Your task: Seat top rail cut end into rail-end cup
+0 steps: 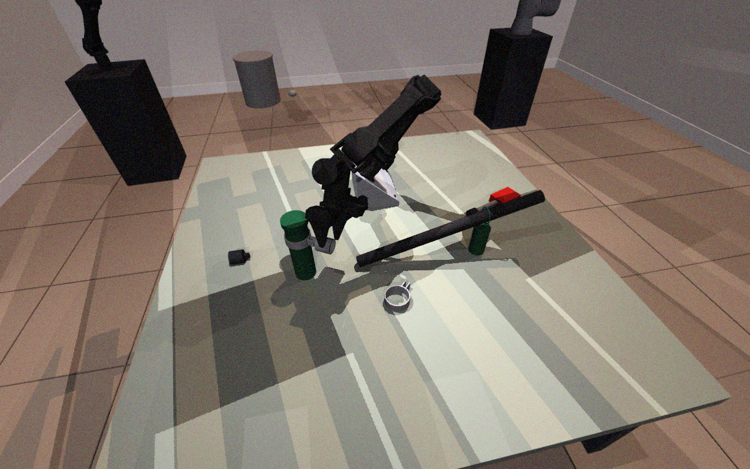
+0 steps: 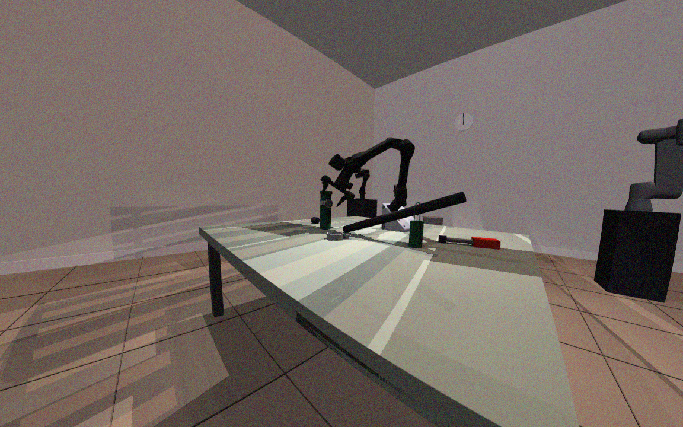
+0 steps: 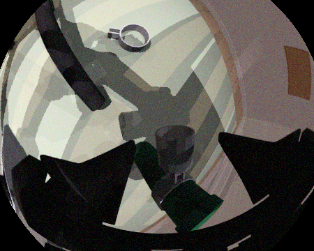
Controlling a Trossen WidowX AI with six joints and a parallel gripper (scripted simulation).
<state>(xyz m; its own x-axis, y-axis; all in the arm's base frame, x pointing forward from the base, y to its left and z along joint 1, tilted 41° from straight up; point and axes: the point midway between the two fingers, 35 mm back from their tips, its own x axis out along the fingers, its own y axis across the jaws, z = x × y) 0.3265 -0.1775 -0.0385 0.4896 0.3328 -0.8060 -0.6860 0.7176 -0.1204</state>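
Now: gripper tip 1 cm past the grey rail-end cup, 2 cm to the left of it and 1 cm above it. The rest, counted from my gripper tip: small black cap: 14 cm behind, 26 cm to the right, 13 cm below; then red-handled tool: 19 cm behind, 58 cm to the left, 13 cm below; then small green post: 1 cm behind, 44 cm to the left, 4 cm below.
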